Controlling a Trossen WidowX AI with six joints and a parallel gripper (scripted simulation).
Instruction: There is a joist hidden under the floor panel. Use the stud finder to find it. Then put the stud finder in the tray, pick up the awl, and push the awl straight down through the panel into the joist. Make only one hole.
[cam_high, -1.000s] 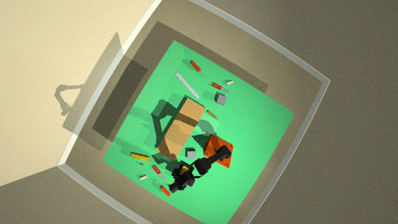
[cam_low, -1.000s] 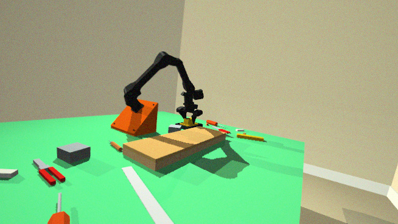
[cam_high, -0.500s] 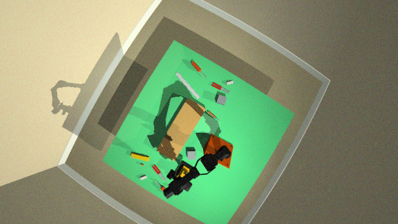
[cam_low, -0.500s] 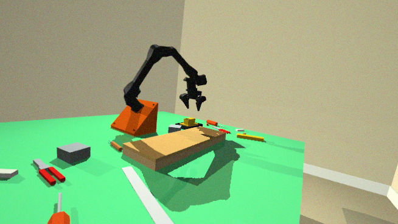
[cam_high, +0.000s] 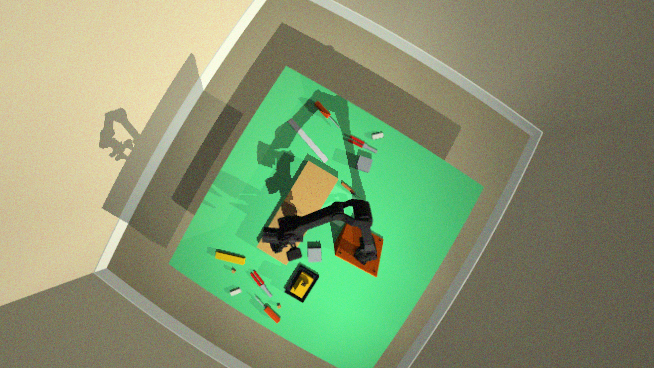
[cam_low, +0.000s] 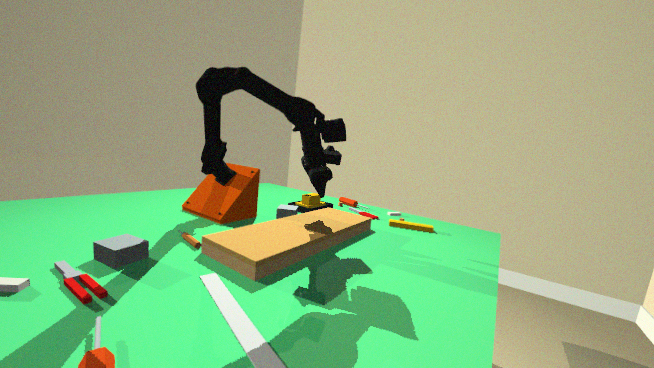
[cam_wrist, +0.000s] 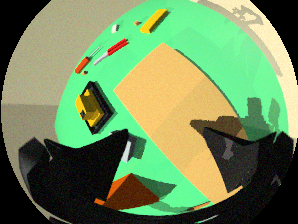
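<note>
Now: the awl 36 cm to the right of my gripper tip, 12 cm below it and 11 cm behind it. Round my gripper tip: yellow stud finder: 20 cm behind, 17 cm to the left, 7 cm below; then yellow level: 33 cm to the left, 18 cm ahead, 11 cm below; then dark tray: 20 cm behind, 19 cm to the left, 11 cm below.
</note>
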